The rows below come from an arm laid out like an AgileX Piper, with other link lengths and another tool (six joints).
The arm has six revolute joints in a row. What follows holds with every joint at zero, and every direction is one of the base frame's.
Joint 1 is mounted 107.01 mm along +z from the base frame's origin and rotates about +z.
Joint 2 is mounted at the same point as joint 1 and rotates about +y.
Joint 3 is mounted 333.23 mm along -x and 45.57 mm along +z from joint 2 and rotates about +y.
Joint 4 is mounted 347.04 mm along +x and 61.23 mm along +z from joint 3 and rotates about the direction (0.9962, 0, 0.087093).
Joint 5 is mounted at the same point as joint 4 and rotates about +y.
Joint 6 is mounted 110.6 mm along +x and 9.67 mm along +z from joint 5 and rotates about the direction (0.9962, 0, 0.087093).
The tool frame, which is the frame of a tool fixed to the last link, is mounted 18.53 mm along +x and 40 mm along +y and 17.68 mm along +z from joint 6; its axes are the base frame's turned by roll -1.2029, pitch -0.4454 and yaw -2.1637 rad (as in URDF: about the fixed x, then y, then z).
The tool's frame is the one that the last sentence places.
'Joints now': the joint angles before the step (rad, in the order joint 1, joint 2, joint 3, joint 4, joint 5, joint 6). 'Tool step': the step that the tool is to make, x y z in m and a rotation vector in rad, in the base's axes. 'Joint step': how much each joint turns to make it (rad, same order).
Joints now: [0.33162 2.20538 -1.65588 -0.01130 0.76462 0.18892]
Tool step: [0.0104 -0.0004 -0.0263 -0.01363 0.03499 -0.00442]
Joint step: [-0.00574 0.07133 -0.05128 -0.00136 0.01746 -0.00094]
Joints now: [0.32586 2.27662 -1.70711 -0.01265 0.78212 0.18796]
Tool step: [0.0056 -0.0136 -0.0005 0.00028 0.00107 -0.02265]
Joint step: [-0.02316 0.00190 -0.00194 0.00104 0.00096 -0.00105]
